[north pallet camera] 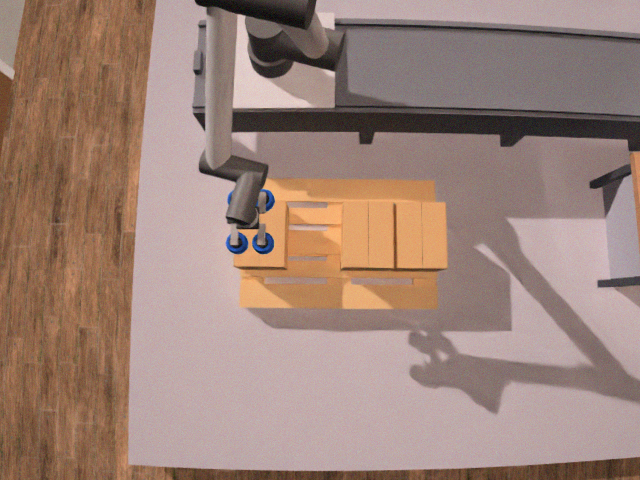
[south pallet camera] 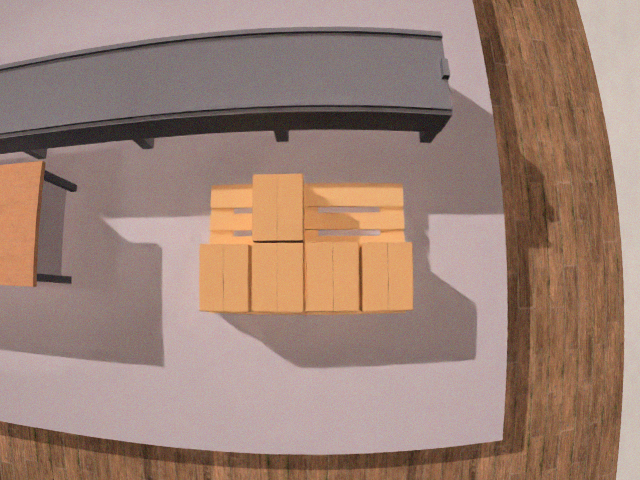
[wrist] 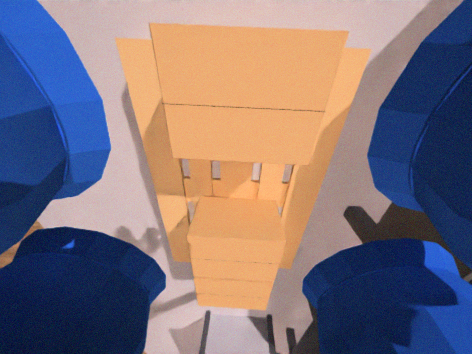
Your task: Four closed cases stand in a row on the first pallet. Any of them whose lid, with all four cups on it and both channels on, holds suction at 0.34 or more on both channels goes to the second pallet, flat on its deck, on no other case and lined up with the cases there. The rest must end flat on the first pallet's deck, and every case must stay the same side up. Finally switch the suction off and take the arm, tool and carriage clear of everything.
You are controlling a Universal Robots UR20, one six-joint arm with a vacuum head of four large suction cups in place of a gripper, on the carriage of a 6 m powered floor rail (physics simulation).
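Frame: origin at the arm's base, x left, y up, z ahead, level; metres.
Where they show: hand, its tool point: [wrist: 236, 220]; arm's base, origin of its link: [north pallet camera: 272, 58].
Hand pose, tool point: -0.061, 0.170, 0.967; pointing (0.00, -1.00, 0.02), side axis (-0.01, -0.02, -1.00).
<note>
Each offset is from my tool point to the centre of the thing, as dx, dy, dz. "spot": to the spot under its first point. Level surfaces: height alone.
The first pallet [north pallet camera: 341, 294] [wrist: 135, 50] bears three closed cases: one at the left end [north pallet camera: 278, 258] [wrist: 240, 65], then a gap of bare slats, then two side by side {spot: +0.535, -0.348, +0.010} [north pallet camera: 356, 235] {spot: +0.974, -0.347, +0.009} [north pallet camera: 434, 235], seen lower in the wrist view. My gripper [north pallet camera: 250, 221] is open, with nothing on its four blue cups. It hangs above the left-end case, apart from its lid. The second pallet [south pallet camera: 356, 196] bears a row of four cases [south pallet camera: 235, 279] [south pallet camera: 289, 279] [south pallet camera: 320, 279] [south pallet camera: 400, 279] along its front. Another case [south pallet camera: 266, 206] lies behind the second from the left, lined up, a thin dark line between.
The floor rail [north pallet camera: 480, 72] [south pallet camera: 258, 72] runs behind both pallets. The white carriage [north pallet camera: 310, 90] stands at its left end in the north view, with the arm [north pallet camera: 219, 87] reaching over the pallet. A wooden table {dy -0.209} [south pallet camera: 18, 227] stands between the pallets, its dark legs towards each.
</note>
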